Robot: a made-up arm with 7 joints.
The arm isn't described. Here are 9 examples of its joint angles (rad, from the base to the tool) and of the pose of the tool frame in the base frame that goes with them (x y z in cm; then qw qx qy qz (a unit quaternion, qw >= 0)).
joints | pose
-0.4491 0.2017 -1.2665 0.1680 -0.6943 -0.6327 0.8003 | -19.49 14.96 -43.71 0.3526 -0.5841 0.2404 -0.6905
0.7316 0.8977 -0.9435 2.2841 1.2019 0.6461 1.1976 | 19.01 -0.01 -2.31 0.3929 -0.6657 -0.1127 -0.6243
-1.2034 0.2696 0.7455 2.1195 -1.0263 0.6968 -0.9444 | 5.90 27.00 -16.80 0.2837 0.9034 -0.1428 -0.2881
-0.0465 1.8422 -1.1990 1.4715 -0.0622 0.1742 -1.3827 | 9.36 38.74 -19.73 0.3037 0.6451 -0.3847 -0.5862
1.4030 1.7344 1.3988 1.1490 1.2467 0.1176 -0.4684 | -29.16 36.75 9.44 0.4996 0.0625 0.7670 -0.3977
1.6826 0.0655 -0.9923 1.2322 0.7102 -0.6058 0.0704 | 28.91 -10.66 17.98 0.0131 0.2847 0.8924 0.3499
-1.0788 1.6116 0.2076 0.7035 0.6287 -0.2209 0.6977 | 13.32 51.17 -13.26 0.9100 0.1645 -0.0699 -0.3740
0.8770 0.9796 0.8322 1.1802 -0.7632 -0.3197 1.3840 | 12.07 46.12 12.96 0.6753 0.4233 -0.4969 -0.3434
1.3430 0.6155 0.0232 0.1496 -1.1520 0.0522 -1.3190 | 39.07 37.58 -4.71 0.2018 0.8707 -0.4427 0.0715
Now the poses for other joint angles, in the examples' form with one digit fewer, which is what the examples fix.
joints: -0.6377 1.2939 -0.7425 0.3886 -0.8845 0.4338 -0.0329
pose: -5.3 52.2 -20.5 0.309 0.350 0.496 -0.732
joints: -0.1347 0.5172 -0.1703 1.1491 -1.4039 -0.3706 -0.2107
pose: 21.3 21.6 -32.7 0.426 0.315 -0.413 -0.741
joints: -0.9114 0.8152 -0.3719 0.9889 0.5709 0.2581 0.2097
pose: -10.7 29.7 -36.2 0.982 0.011 0.151 -0.115
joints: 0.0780 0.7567 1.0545 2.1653 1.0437 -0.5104 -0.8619
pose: 10.7 27.4 12.0 0.110 -0.059 0.888 -0.442
